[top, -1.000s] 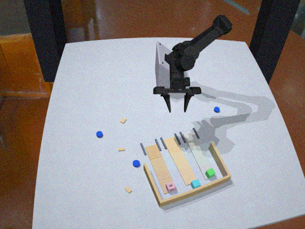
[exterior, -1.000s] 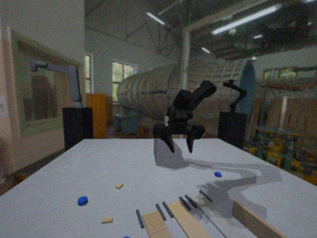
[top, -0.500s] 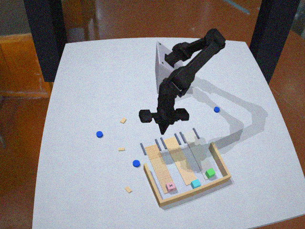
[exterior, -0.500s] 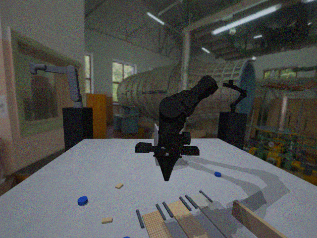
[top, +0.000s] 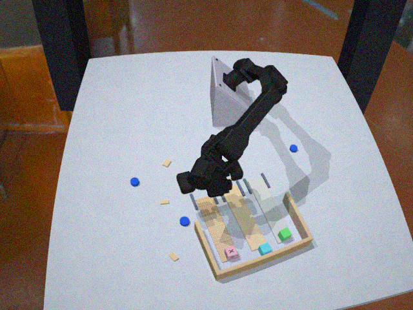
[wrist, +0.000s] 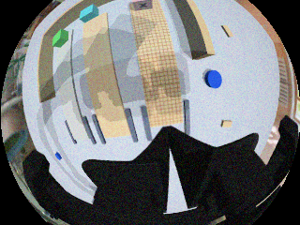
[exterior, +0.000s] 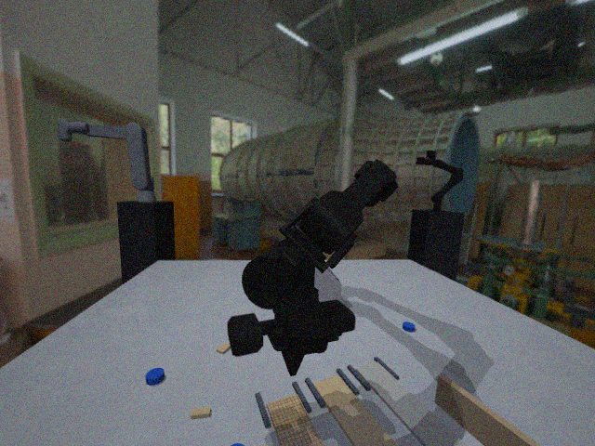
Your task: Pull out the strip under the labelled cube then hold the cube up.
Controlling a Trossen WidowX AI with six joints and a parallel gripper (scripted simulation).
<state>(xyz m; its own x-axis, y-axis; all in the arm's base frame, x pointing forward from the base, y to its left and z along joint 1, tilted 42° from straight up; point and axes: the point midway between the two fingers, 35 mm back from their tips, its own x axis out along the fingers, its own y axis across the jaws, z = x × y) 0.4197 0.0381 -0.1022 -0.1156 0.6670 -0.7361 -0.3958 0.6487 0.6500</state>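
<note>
My gripper tip is 9 cm short of the checkered strip, 7 cm above it and 3 cm to the right of it. From my gripper tip the other things lie so: labelled cube 18 cm ahead, 8 cm to the left, 5 cm below.
</note>
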